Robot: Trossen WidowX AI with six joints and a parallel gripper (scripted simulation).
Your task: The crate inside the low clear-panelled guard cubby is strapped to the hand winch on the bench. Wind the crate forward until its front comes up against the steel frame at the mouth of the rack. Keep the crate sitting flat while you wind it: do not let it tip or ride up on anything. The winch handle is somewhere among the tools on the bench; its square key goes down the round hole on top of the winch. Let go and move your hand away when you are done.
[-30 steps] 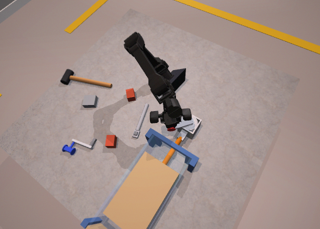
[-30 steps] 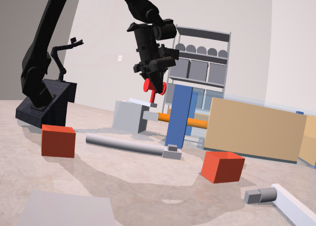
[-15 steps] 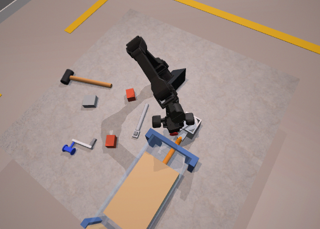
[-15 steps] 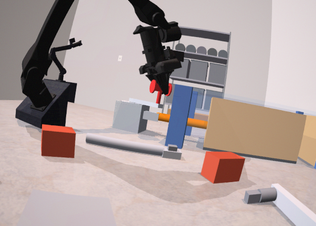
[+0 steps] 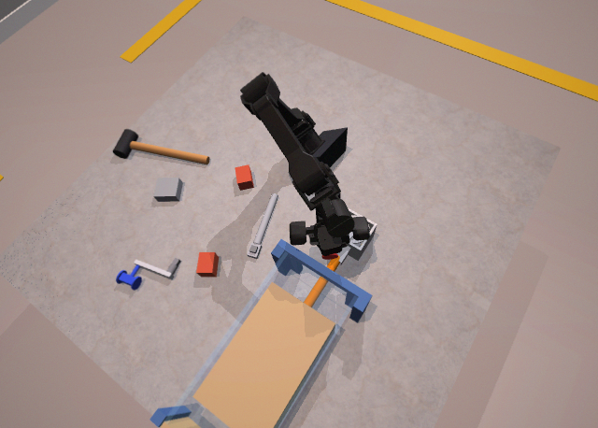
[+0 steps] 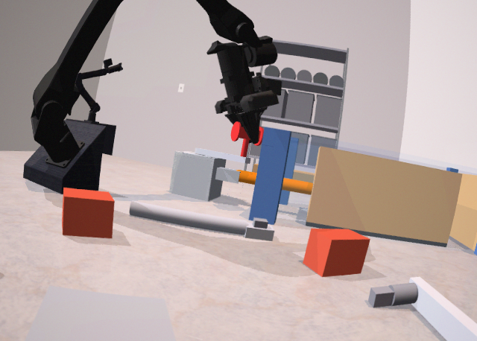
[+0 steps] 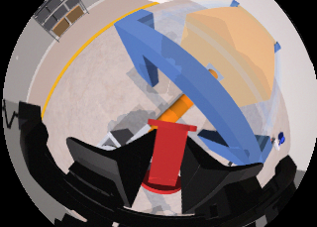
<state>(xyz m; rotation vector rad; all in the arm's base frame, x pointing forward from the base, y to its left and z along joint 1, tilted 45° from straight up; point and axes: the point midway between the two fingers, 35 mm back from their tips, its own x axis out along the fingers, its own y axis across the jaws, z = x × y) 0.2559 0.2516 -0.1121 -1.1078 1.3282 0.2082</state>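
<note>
Right now the crank handle is 50 mm behind my gripper tip, 30 mm below it and 10 mm to the right of it. Round my gripper tip: frame (50 mm ahead, 30 mm below, 20 mm to the left); red knob (10 mm to the right, 10 mm behind); grey winch (130 mm behind, 100 mm below, 10 mm to the right).
</note>
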